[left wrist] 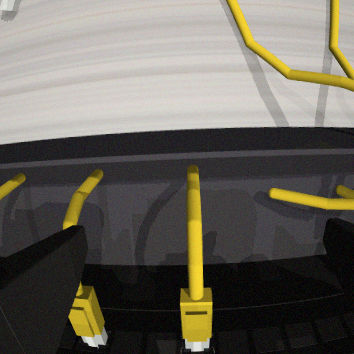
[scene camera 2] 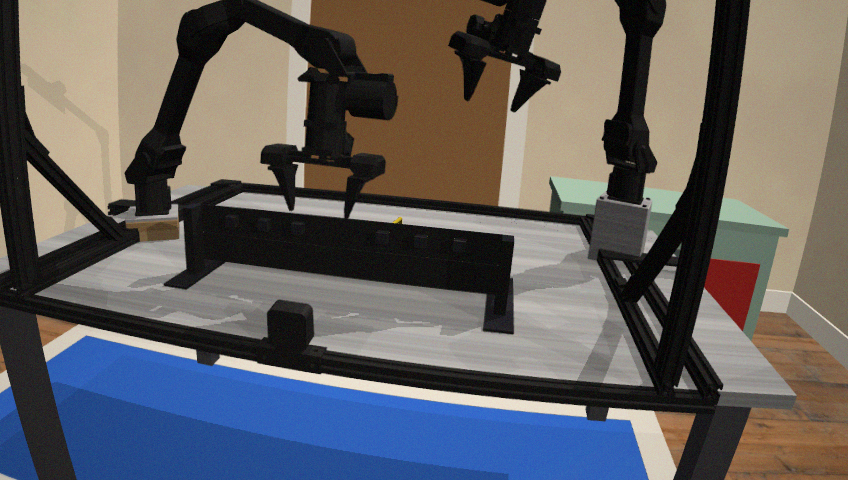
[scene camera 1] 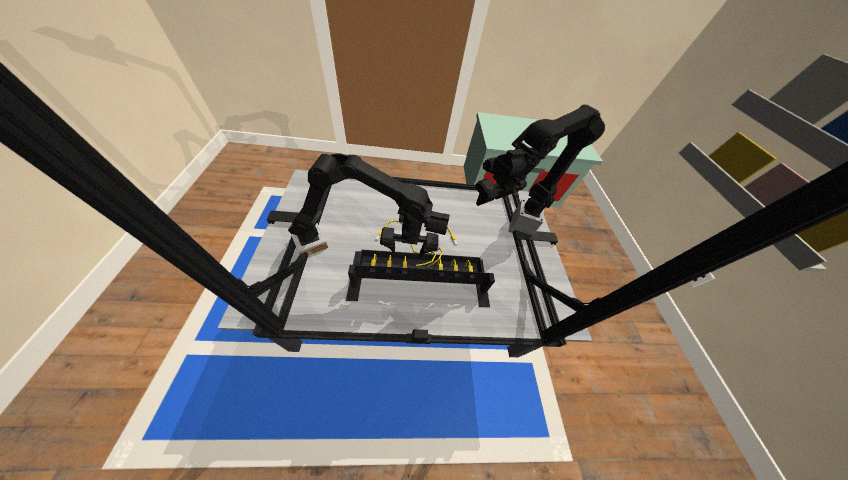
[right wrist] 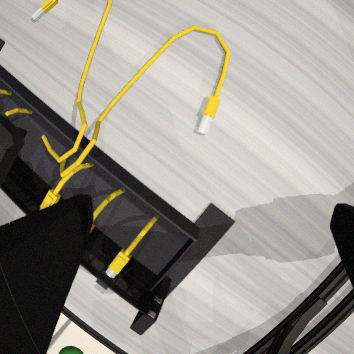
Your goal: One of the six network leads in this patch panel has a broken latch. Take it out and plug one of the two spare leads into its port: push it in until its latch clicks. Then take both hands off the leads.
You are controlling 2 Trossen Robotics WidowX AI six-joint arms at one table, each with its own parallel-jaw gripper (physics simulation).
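Frame: origin at the left arm's base, x ahead, y left, z up, level; millimetres.
Seen in the pictures: left gripper, fingertip midpoint: [left wrist: 209,236] [scene camera 2: 318,214] [scene camera 1: 407,253] [right wrist: 3,112]; right gripper, fingertip midpoint: [scene camera 2: 490,106] [scene camera 1: 486,201] [right wrist: 219,212]; left arm's base, link origin: [scene camera 2: 152,211] [scene camera 1: 307,236]; right arm's base, link origin: [scene camera 2: 625,199] [scene camera 1: 532,210].
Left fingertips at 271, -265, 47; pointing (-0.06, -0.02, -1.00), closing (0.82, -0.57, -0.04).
Observation:
Offsets run from my left fingertips to a thing's top centre, as dx, dy, dz. "pt": to the spot under its first point.
The black patch panel @[+22, -70, +18] [scene camera 1: 416,275] [scene camera 2: 357,261] [right wrist: 212,220] stands mid-table with six yellow leads in a row. My left gripper [scene camera 1: 410,248] [scene camera 2: 319,212] [left wrist: 209,236] is open above it. In the left wrist view the third lead from the left [left wrist: 196,315] shows between its fingers, untouched; the neighbouring lead @[pt -69, -6, +0] [left wrist: 86,312] is partly behind one finger. Which latch is broken I cannot tell. The two spare leads, one at the left [scene camera 1: 377,237] [right wrist: 49,5] and one at the right [scene camera 1: 454,240] [right wrist: 211,106], lie behind the panel. My right gripper [scene camera 2: 490,105] [right wrist: 219,212] is open and empty, raised high.
Spare cables [left wrist: 267,57] [right wrist: 145,67] run from the panel's middle over its back edge. A black frame rail with a small block @[pt -100, -256, -37] [scene camera 1: 420,336] [scene camera 2: 289,324] borders the table's front. Frame posts rise at both sides. A green cabinet [scene camera 1: 493,127] [scene camera 2: 672,202] stands behind the table at the right.

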